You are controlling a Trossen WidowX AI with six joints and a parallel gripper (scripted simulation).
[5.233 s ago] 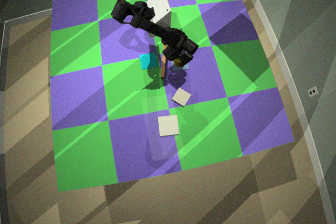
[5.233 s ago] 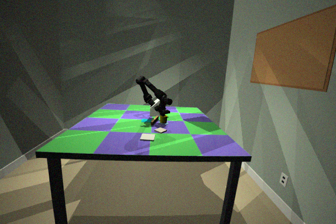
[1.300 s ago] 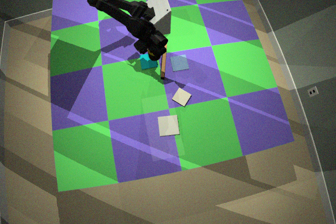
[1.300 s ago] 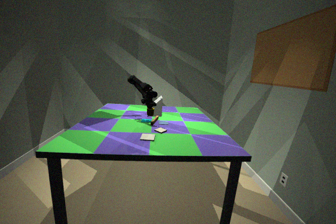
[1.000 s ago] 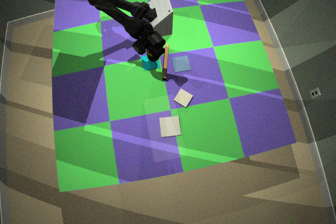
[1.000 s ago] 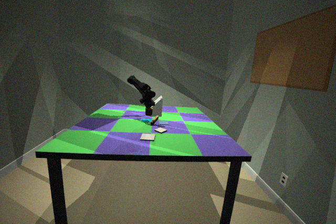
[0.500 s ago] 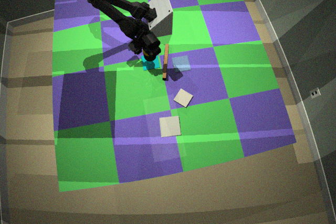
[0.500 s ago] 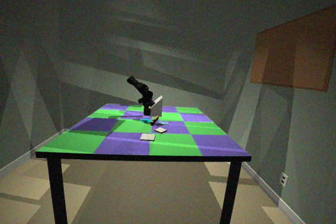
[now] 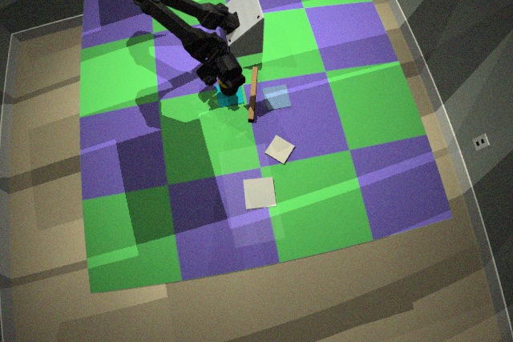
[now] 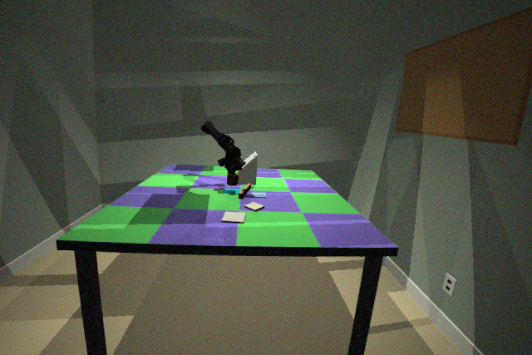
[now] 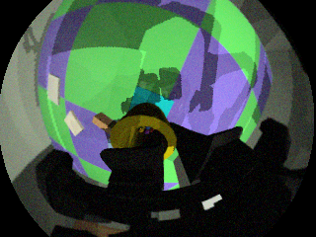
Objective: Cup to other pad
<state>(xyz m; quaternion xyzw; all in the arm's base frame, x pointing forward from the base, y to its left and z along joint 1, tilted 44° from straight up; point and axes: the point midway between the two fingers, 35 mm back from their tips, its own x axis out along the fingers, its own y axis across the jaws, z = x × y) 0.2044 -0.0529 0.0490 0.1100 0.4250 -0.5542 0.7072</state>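
My gripper tip is 2 cm short of the cyan pad, 1 cm to the right of it and 9 cm above it. From my gripper tip the other things lie so: pale blue pad: 7 cm ahead, 18 cm to the left, 9 cm below; wooden bar: 5 cm ahead, 10 cm to the left, 7 cm below; yellow cup: 2 cm ahead, 1 cm to the left.
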